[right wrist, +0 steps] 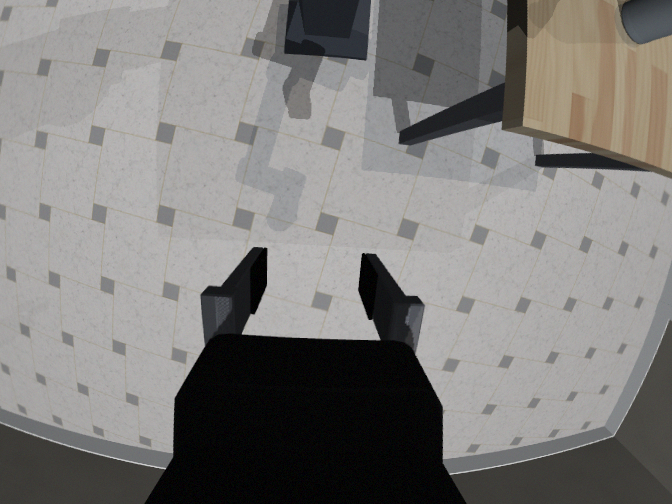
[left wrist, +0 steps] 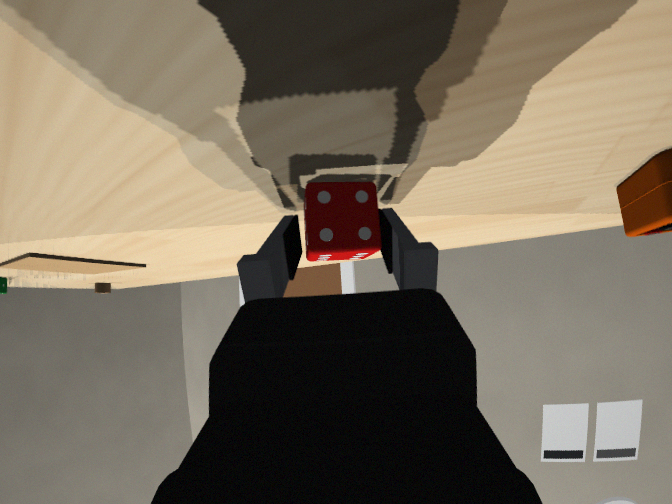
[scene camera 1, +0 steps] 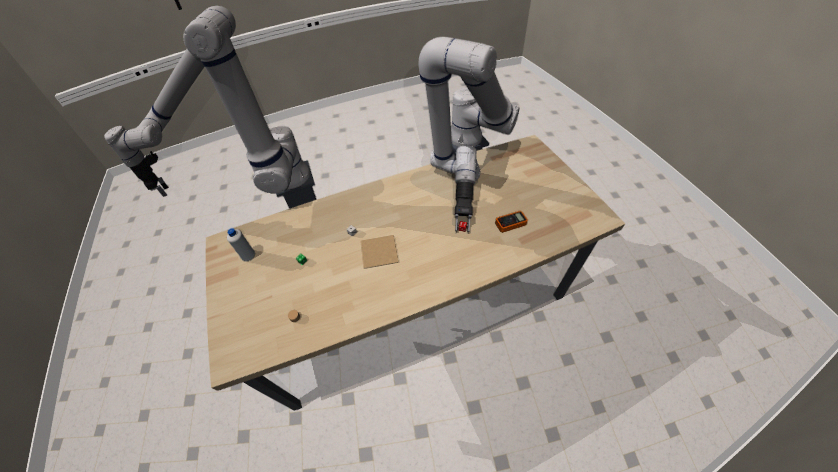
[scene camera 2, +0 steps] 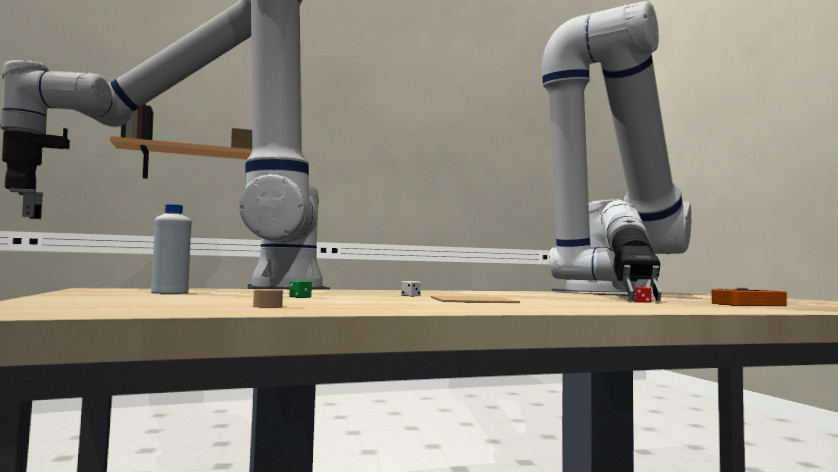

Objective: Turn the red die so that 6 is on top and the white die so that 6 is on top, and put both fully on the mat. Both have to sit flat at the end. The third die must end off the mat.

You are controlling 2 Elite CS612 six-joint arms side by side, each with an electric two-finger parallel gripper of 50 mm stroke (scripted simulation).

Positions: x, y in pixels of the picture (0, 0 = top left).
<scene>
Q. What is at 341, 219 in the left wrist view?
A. A red die.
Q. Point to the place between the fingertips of the right gripper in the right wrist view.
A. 313, 269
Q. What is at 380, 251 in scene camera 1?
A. A brown mat.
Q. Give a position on an orange multimeter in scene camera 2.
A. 741, 296
</scene>
